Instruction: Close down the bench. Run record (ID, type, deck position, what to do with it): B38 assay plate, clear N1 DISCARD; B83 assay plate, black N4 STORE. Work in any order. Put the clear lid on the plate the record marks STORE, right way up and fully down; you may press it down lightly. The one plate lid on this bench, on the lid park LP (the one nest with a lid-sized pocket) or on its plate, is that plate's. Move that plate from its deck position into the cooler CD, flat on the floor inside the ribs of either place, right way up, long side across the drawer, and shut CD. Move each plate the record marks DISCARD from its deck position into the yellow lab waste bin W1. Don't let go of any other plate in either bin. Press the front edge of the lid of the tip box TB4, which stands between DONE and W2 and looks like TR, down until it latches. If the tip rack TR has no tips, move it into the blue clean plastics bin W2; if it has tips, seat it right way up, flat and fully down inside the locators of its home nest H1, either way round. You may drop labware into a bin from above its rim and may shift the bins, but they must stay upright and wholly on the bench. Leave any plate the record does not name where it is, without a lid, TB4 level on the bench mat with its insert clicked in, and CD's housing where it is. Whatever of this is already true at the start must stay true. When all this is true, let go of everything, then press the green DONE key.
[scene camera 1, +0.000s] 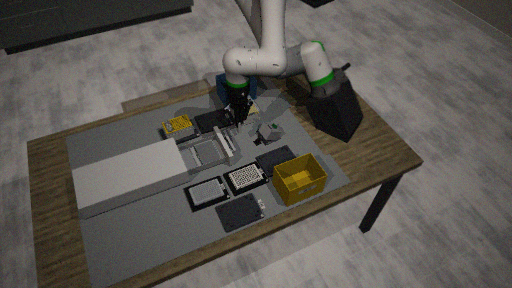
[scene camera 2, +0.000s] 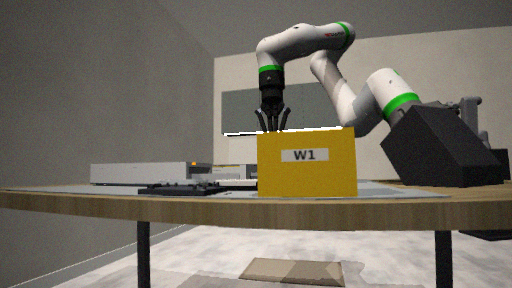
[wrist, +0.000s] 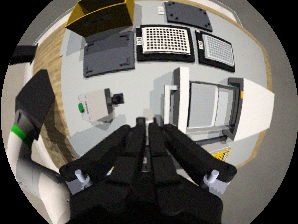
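Cooler CD in scene camera 1, in scene camera 2, in the wrist view (254, 114). Cooler CD, same spot: (scene camera 2: 118, 173) and (scene camera 1: 119, 200).
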